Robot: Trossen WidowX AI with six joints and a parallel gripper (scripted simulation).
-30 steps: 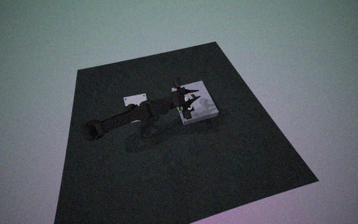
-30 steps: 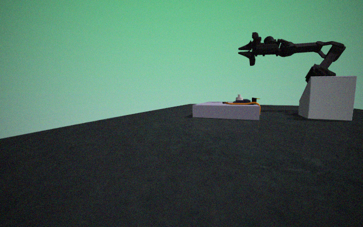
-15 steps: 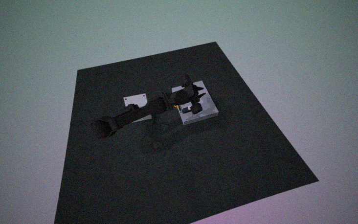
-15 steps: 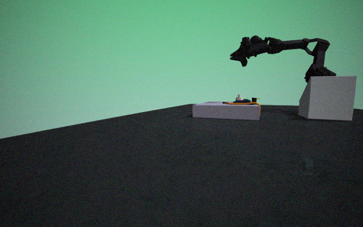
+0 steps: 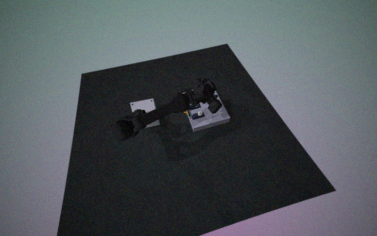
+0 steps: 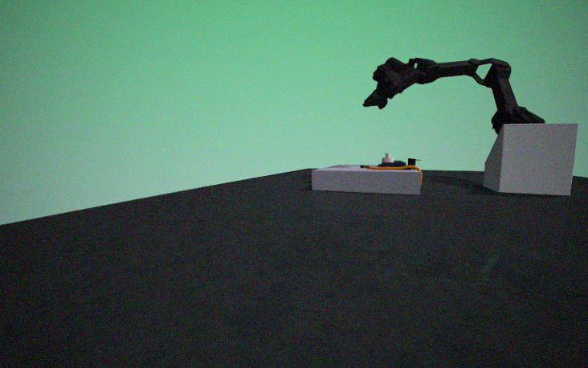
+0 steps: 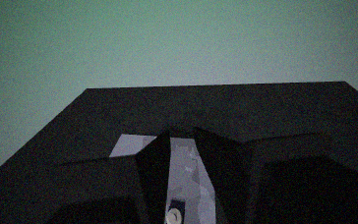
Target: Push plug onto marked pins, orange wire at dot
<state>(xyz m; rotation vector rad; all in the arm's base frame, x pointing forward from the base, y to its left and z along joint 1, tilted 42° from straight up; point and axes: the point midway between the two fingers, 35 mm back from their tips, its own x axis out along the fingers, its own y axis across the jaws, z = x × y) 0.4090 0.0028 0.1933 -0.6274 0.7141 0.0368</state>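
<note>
The grey printed holder lies 20 mm ahead of my gripper tip, 100 mm to the left of it and 230 mm below it. The rest, counted from my gripper tip: servo motor 90 mm behind, 110 mm to the left, 210 mm below; then coloured band 140 mm behind, 130 mm to the left, 180 mm below; then green board strip 130 mm behind, 110 mm to the left, 200 mm below.
</note>
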